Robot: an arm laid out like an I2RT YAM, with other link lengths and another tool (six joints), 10 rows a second.
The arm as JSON. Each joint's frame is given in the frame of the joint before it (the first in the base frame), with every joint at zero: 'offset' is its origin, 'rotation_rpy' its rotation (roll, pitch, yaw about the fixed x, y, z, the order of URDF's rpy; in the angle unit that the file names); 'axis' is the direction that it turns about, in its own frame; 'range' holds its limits. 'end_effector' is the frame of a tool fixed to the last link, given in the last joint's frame.
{
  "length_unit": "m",
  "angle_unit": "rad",
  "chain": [
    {
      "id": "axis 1",
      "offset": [
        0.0,
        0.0,
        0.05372
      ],
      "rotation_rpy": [
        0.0,
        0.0,
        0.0
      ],
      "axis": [
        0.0,
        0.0,
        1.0
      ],
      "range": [
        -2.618,
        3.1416
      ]
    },
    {
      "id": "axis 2",
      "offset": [
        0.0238,
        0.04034,
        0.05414
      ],
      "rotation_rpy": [
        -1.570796,
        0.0,
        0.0
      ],
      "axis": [
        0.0,
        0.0,
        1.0
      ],
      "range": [
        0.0,
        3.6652
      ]
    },
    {
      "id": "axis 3",
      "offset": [
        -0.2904,
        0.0,
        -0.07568
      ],
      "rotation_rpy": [
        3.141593,
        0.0,
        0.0
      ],
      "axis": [
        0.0,
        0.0,
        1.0
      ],
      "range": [
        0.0,
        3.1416
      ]
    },
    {
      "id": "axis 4",
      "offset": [
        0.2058,
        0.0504,
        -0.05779
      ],
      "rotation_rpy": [
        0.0,
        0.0,
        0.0
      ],
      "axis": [
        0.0,
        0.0,
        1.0
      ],
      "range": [
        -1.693,
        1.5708
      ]
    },
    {
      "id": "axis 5",
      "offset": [
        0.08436,
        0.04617,
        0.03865
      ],
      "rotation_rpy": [
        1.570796,
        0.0,
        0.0
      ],
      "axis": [
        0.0,
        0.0,
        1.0
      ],
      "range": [
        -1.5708,
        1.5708
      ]
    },
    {
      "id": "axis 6",
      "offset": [
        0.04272,
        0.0,
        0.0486
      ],
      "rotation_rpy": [
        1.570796,
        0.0,
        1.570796
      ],
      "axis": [
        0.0,
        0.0,
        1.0
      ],
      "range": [
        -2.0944,
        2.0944
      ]
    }
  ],
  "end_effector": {
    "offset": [
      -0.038,
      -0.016,
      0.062
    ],
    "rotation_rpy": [
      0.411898,
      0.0,
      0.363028
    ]
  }
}
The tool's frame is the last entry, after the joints.
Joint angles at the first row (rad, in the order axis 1, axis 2, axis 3, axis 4, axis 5, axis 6):
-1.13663, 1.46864, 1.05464, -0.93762, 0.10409, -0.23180
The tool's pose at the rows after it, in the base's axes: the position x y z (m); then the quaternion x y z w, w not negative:
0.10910, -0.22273, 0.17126, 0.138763, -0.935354, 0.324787, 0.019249
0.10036, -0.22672, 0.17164, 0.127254, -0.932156, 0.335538, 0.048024
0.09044, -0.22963, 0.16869, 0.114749, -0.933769, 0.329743, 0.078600
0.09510, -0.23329, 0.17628, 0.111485, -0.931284, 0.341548, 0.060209
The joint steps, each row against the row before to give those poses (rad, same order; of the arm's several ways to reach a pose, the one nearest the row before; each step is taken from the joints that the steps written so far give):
-0.00624, -0.00577, -0.00588, -0.00147, 0.05900, 0.01182
-0.01310, -0.00835, -0.00238, 0.00153, 0.05662, 0.01399
-0.01880, 0.01145, 0.00384, -0.01876, 0.04921, 0.01650
-0.00182, -0.00718, 0.02076, 0.00648, -0.02968, -0.00413

